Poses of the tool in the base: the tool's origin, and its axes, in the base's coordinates. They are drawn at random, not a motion.
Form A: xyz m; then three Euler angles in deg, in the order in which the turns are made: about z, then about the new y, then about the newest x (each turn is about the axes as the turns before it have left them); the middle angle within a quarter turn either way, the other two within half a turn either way.
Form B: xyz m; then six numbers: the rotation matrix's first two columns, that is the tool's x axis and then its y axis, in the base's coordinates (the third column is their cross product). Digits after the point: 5 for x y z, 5 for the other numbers.
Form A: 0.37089 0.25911 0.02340 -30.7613 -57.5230 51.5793
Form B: 0.37089 0.25911 0.02340 0.46141 -0.27464 0.84361 -0.25011 0.87205 0.42069
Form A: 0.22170 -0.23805 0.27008 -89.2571 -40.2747 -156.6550
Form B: 0.22170 -0.23805 0.27008 0.00989 -0.76289 0.64645 -0.91474 -0.26805 -0.30233
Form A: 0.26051 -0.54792 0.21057 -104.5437 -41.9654 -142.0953
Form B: 0.26051 -0.54792 0.21057 -0.18672 -0.71972 0.66868 -0.86691 -0.19950 -0.45680
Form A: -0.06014 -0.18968 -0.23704 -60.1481 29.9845 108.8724
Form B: -0.06014 -0.18968 -0.23704 0.43114 -0.75123 -0.49977 -0.04515 -0.57116 0.81960
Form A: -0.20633 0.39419 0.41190 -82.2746 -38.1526 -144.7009
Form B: -0.20633 0.39419 0.41190 0.10571 -0.77923 0.61776 -0.76075 -0.46344 -0.45440
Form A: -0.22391 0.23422 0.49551 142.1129 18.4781 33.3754
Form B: -0.22391 0.23422 0.49551 -0.74853 0.58245 -0.31694 -0.65044 -0.55199 0.52176
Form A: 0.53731 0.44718 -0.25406 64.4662 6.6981 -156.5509
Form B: 0.53731 0.44718 -0.25406 0.42810 0.89617 -0.11664 0.80780 -0.43733 -0.39522
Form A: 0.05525 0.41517 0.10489 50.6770 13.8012 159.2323
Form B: 0.05525 0.41517 0.10489 0.61540 0.75125 -0.23855 0.77692 -0.52708 0.34434
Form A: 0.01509 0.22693 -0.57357 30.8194 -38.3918 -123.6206
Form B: 0.01509 0.22693 -0.57357 0.67310 0.40156 0.62104 0.72780 -0.21055 -0.65267
